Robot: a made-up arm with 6 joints.
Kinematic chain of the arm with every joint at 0, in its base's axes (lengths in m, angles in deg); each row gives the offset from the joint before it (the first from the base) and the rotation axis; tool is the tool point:
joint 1: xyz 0 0 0.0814 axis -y
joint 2: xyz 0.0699 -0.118 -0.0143 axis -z
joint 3: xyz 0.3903 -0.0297 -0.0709 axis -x
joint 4: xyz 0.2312 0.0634 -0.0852 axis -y
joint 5: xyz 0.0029 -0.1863 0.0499 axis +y
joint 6: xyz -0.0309 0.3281 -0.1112 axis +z
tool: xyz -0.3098 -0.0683 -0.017
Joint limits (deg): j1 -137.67..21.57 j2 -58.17..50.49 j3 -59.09..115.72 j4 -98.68..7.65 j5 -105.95..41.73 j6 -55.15..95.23
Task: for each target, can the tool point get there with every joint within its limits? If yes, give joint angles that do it. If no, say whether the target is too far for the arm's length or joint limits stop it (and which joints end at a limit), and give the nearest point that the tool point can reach.
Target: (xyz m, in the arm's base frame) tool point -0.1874 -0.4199 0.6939
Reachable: no: joint limits stop it (at a limit: joint 1, joint 2, joint 3, joint 4) | nearest point -0.3042 -0.5529 0.3511 | short by 0.386 m
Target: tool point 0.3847 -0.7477 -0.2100
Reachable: yes | joints -35.10 41.59 73.84 -24.14 -73.01 79.12
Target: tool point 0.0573 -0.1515 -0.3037
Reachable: yes | joints -79.08 8.75 -43.20 -46.53 -12.85 10.86
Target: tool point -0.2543 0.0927 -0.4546
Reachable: yes | joints -108.73 -48.97 75.60 -47.88 -57.96 48.33
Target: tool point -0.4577 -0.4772 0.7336
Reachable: no: joint limits stop it (at a limit: joint 1, joint 2, joint 4, joint 6) | nearest point -0.4376 -0.5492 0.3661 | short by 0.375 m
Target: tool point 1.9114 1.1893 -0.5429
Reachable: no: too far | nearest point 0.8602 0.4399 -0.1995 | short by 1.336 m
